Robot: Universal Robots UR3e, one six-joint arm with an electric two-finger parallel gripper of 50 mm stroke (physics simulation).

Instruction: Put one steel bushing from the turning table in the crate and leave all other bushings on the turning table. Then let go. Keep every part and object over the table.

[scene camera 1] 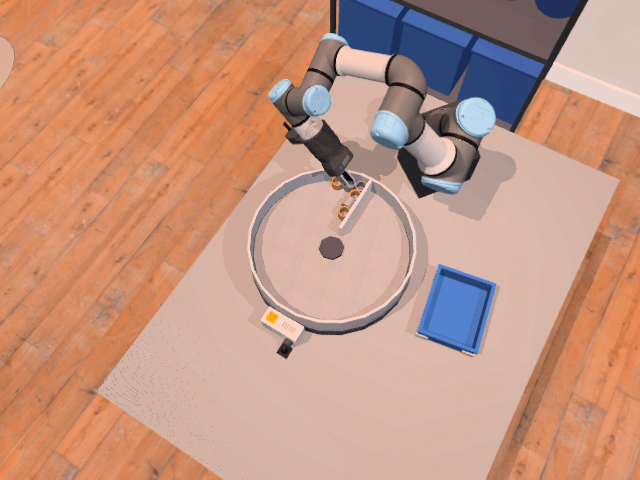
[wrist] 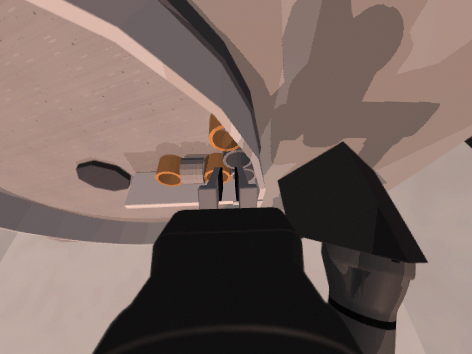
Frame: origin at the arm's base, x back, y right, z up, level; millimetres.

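Seen in the pictures: gripper, between the fingertips: [scene camera 1: 349, 182] [wrist: 228, 177]; arm's base, origin of its link: [scene camera 1: 443, 134] [wrist: 363, 249].
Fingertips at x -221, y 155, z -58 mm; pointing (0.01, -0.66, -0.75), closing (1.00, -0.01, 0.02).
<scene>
Pixels of each thing's top centre, then the offset from my fingertips to it. "spot": a spot on its surface instead.
- divider, a spot on its surface: [wrist: 150, 192] spot: dx -99, dy -42, dz -11 mm
- third steel bushing, centre of its top: [wrist: 192, 182] [scene camera 1: 349, 201] dx -43, dy -24, dz -12 mm
- third orange bushing, centre of its top: [wrist: 226, 139] [scene camera 1: 337, 180] dx +0, dy +35, dz -18 mm
- blue crate, centre of its top: [scene camera 1: 457, 307] dx -146, dy -391, dz -47 mm
- white control box, a spot on its surface: [scene camera 1: 282, 324] spot: dx -405, dy -46, dz -39 mm
- small black part, a spot on its surface: [scene camera 1: 284, 348] spot: dx -447, dy -76, dz -71 mm
- dark hub, centre of its top: [wrist: 104, 179] [scene camera 1: 331, 247] dx -170, dy -46, dz -36 mm
The turning table [scene camera 1: 251, 242] [wrist: 200, 65] has a raised rim and a divider [scene camera 1: 356, 206] [wrist: 150, 192]. In the wrist view, two upright steel bushings stand where divider and rim meet: one [wrist: 225, 154] behind the fingertips, another [wrist: 252, 176] partly hidden by the right finger. A third steel bushing [wrist: 192, 170] [scene camera 1: 348, 200] lies on its side between two orange bushings [wrist: 170, 164] [wrist: 214, 162] along the divider. A third orange bushing [wrist: 214, 126] [scene camera 1: 337, 186] is by the rim. My gripper [scene camera 1: 352, 182] [wrist: 228, 177] is partly open and empty, near the rim end of the divider. The blue crate [scene camera 1: 487, 310] is empty.
A white control box [scene camera 1: 282, 324] with a yellow label sits against the turning table's rim, with a small black part [scene camera 1: 284, 348] beside it. A dark hub [scene camera 1: 331, 248] [wrist: 103, 175] marks the turning table's centre. Blue bins [scene camera 1: 434, 49] stand on a rack behind the arm.
</scene>
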